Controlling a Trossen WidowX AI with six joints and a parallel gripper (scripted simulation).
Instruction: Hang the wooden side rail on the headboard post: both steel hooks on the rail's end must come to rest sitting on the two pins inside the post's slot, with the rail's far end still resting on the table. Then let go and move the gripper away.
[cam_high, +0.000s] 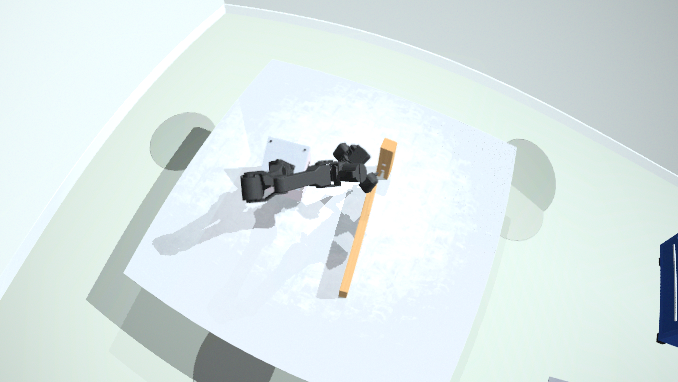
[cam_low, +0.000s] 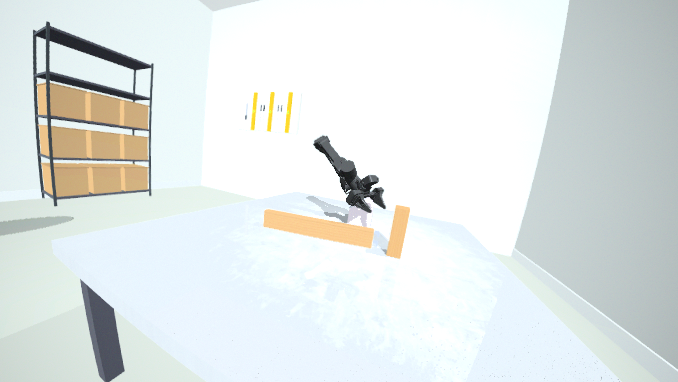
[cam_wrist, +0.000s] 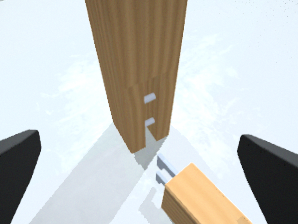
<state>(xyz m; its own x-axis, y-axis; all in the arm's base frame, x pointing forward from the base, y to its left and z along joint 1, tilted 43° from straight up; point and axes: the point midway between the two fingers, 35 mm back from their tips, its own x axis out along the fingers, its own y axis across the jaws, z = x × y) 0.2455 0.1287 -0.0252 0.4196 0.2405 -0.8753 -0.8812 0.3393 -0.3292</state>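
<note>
The wooden headboard post lies 4 cm ahead of my gripper tip, 8 cm to the left of it and 5 cm below it.
</note>
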